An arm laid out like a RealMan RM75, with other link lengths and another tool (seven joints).
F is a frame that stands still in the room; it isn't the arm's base.
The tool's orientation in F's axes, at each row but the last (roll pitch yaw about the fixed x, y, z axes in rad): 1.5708 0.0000 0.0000; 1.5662 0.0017 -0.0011; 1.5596 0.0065 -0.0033; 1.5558 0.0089 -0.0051; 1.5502 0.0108 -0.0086; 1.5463 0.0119 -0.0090; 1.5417 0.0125 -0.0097; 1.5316 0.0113 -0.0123; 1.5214 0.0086 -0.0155; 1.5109 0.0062 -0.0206; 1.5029 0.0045 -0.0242
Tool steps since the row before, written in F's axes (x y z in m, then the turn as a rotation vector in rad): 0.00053 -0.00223 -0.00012 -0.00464 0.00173 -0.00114; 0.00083 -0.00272 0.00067 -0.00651 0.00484 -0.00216; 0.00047 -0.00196 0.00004 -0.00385 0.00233 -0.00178; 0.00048 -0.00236 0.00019 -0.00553 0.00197 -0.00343; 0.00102 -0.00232 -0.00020 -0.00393 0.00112 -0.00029; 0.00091 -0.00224 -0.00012 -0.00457 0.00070 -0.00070; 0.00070 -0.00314 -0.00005 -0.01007 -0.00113 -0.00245; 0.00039 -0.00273 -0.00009 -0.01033 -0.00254 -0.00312; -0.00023 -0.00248 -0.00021 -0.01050 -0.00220 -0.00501; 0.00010 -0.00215 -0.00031 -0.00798 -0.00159 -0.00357; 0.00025 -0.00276 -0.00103 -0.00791 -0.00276 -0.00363
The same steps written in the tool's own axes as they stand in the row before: 0.00053 -0.00012 0.00223 -0.00464 -0.00114 -0.00173; 0.00083 0.00066 0.00272 -0.00651 -0.00215 -0.00484; 0.00048 0.00002 0.00196 -0.00385 -0.00178 -0.00234; 0.00049 0.00016 0.00236 -0.00551 -0.00345 -0.00199; 0.00104 -0.00024 0.00231 -0.00394 -0.00031 -0.00109; 0.00093 -0.00016 0.00223 -0.00457 -0.00074 -0.00068; 0.00073 -0.00013 0.00313 -0.01003 -0.00261 0.00115; 0.00042 -0.00019 0.00272 -0.01026 -0.00334 0.00254; -0.00019 -0.00033 0.00247 -0.01042 -0.00521 0.00211; 0.00015 -0.00044 0.00213 -0.00792 -0.00372 0.00153; 0.00032 -0.00121 0.00268 -0.00782 -0.00386 0.00270
